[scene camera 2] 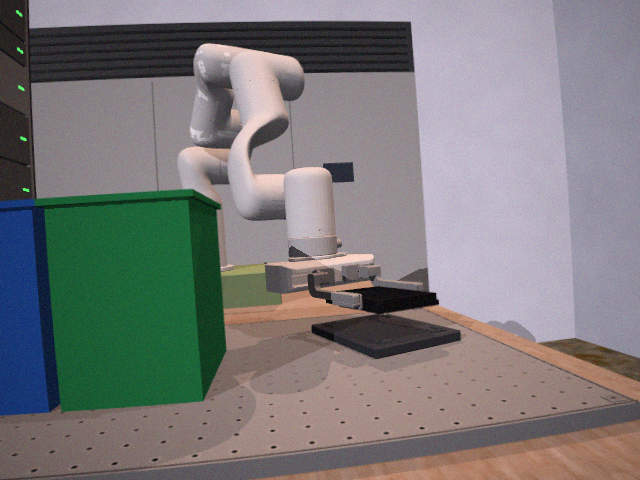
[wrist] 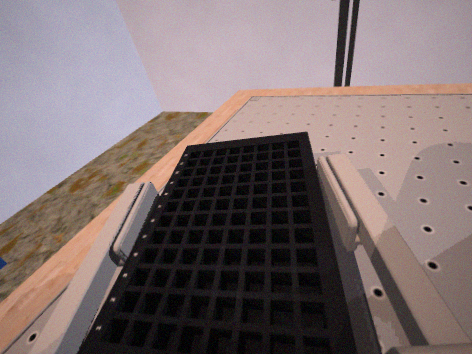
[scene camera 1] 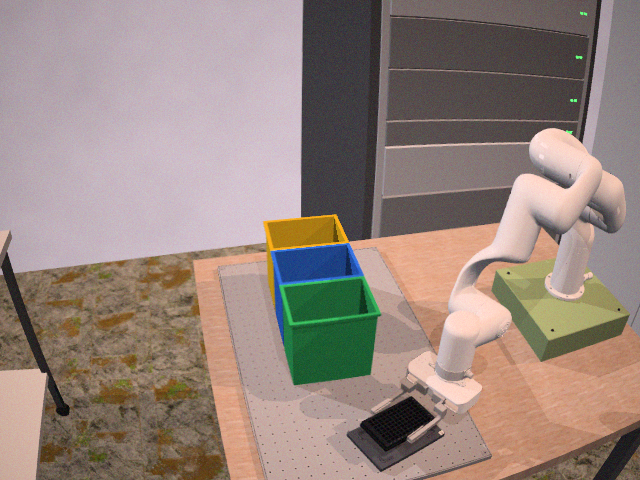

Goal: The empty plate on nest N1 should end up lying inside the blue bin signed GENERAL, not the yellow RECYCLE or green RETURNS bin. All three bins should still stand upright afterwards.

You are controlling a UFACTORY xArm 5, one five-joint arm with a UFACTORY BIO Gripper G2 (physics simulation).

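Frame: origin at the arm's base, x ahead, y left, z up, level; metres.
Seen in the pictures: hand at its tool point: (scene camera 2: 379,294) (wrist: 232,210) (scene camera 1: 398,421); arm's base at its link origin: (scene camera 1: 564,287).
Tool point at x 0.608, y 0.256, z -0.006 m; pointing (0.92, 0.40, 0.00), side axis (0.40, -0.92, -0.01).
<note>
Pixels of each thing's top centre, then the offset from my tool point to it. Level surfaces: height alone.
- black plate at its top centre: (wrist: 229,208) (scene camera 2: 378,291) (scene camera 1: 399,420) 0.004 m up, 0.002 m back, 0.000 m left
- dark flat nest at its top centre: (scene camera 2: 380,325) (scene camera 1: 397,432) 0.039 m down, 0.002 m back, 0.000 m left
- blue bin at its top centre: (scene camera 2: 18,210) (scene camera 1: 315,263) 0.126 m up, 0.055 m ahead, 0.391 m right
- yellow bin at its top centre: (scene camera 1: 304,231) 0.126 m up, 0.044 m ahead, 0.520 m right
- green bin at its top centre: (scene camera 2: 145,202) (scene camera 1: 329,299) 0.126 m up, 0.065 m ahead, 0.261 m right
- perforated board at its surface level: 0.054 m down
- wooden table at its surface level: 0.067 m down
The black plate (scene camera 1: 398,422) (scene camera 2: 398,298) (wrist: 235,225) with a grid of square wells is level, a little above the dark flat nest (scene camera 1: 385,457) (scene camera 2: 387,338). A gap shows between them in the scene camera 2 view. My gripper (scene camera 1: 398,422) (wrist: 237,222) is shut on the plate by its two long sides. The blue bin (scene camera 1: 315,249) (scene camera 2: 20,310) stands upright between the yellow bin (scene camera 1: 302,219) and the green bin (scene camera 1: 333,351) (scene camera 2: 124,304), which also stand upright. The inner floors of the bins are hidden. No label or sign can be read on the bins or the nest.
The bins stand in a close row on the perforated board (scene camera 1: 279,418) (scene camera 2: 361,413) (wrist: 400,115); the green one is nearest the nest. The arm's green base block (scene camera 1: 584,335) (scene camera 2: 248,289) stands on the wooden table (scene camera 1: 439,242). A server rack (scene camera 1: 378,155) stands behind the table.
</note>
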